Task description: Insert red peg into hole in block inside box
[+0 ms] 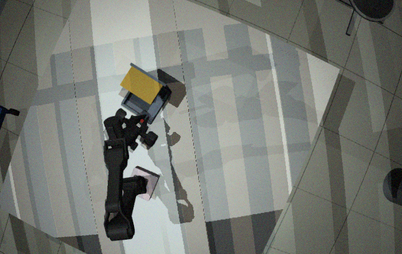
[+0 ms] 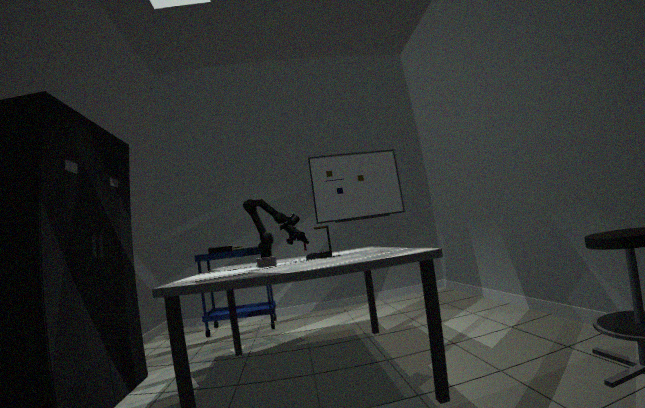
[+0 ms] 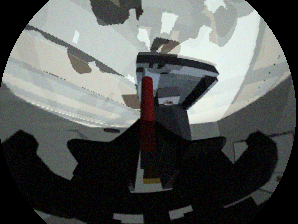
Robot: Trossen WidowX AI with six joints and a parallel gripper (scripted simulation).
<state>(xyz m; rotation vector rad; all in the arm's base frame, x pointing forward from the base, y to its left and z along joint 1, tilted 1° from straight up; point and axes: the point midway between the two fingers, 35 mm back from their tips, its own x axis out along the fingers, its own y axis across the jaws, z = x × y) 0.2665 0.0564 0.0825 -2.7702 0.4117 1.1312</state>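
Now: gripper tip 100 mm below the yellow roof, 100 mm short of it and 40 mm to the right of it. Round my gripper tip: red peg 20 mm behind, 10 mm to the left, 10 mm below.
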